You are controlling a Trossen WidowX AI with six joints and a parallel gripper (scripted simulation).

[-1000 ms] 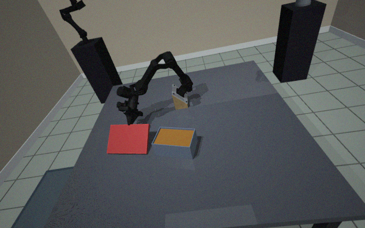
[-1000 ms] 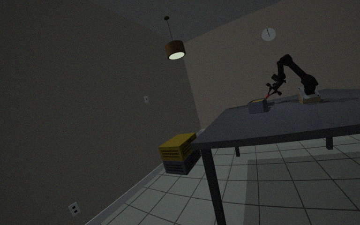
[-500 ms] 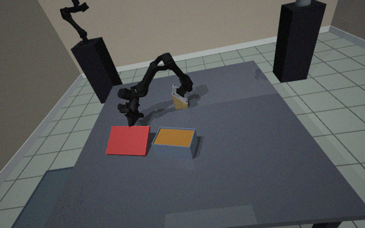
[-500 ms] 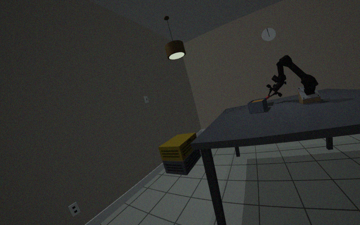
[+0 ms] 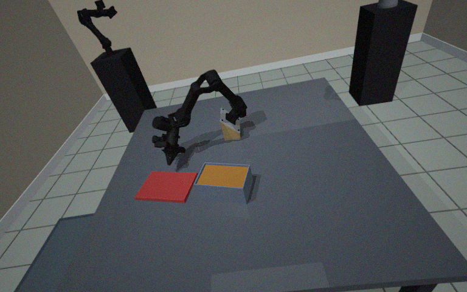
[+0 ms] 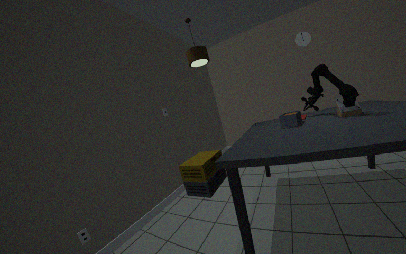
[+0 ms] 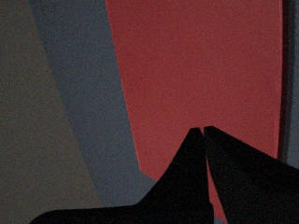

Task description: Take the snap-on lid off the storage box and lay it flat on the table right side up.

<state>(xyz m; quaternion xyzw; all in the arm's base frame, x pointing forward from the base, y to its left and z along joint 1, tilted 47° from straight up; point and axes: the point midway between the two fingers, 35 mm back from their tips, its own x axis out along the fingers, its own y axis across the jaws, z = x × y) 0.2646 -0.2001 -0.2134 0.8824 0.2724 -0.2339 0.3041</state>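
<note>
The red lid lies 8 cm ahead of my gripper tip, 4 cm below it and 2 cm to the right of it. The rest, counted from my gripper tip: storage box: 27 cm to the left, 14 cm ahead, 2 cm below.
</note>
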